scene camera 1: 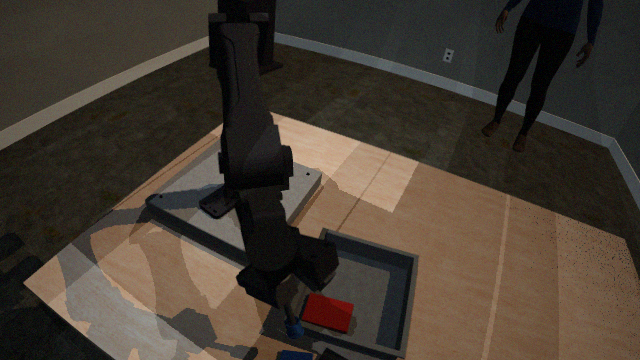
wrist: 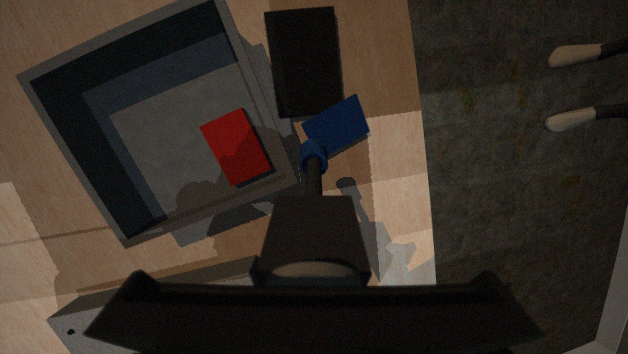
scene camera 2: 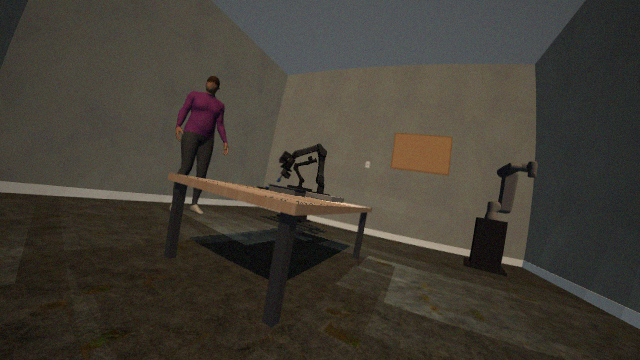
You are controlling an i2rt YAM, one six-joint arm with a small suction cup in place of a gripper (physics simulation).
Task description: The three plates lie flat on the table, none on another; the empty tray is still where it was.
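Places are measured from the arm's base along level axes (x ahead, y up, z right), in metres.
Pixels of known places: hand at its tool point: (scene camera 1: 295, 332) (wrist: 314, 151) (scene camera 2: 277, 181); arm's base at its link origin: (scene camera 2: 319, 193).
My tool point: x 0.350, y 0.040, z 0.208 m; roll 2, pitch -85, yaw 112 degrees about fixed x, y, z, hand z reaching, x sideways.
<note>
Ahead of a thing's pixels: the offset from my tool point to its top centre.
A red plate {dx +0.005, dy -0.071, dz -0.104 m} (scene camera 1: 327, 313) (wrist: 236, 147) lies inside the grey tray {dx +0.027, dy -0.033, dz -0.171 m} (scene camera 1: 412, 295) (wrist: 75, 160), near one corner. A blue plate {dx +0.030, dy -0.062, dz +0.038 m} (scene camera 1: 296, 355) (wrist: 342, 120) is outside the tray, beside a thicker-looking black plate {dx +0.115, dy -0.073, dz -0.003 m} (scene camera 1: 334, 355) (wrist: 304, 65). In the wrist view the blue plate covers one corner of the black plate; whether it rests on it I cannot tell. My gripper, a blue suction cup (scene camera 1: 294, 328) (scene camera 2: 279, 179) (wrist: 314, 156), is open and bears nothing. It hangs above the table near the blue plate's edge, between that plate and the tray corner. In scene camera 1 the blue and black plates are cut off.
The grey base slab (scene camera 1: 192, 177) (wrist: 90, 325) of my arm is beside the tray. The wooden table (scene camera 1: 460, 250) (scene camera 2: 240, 192) ends a little past the blue and black plates. People stand beyond the table, and another robot arm (scene camera 2: 509, 187) stands on a pedestal.
</note>
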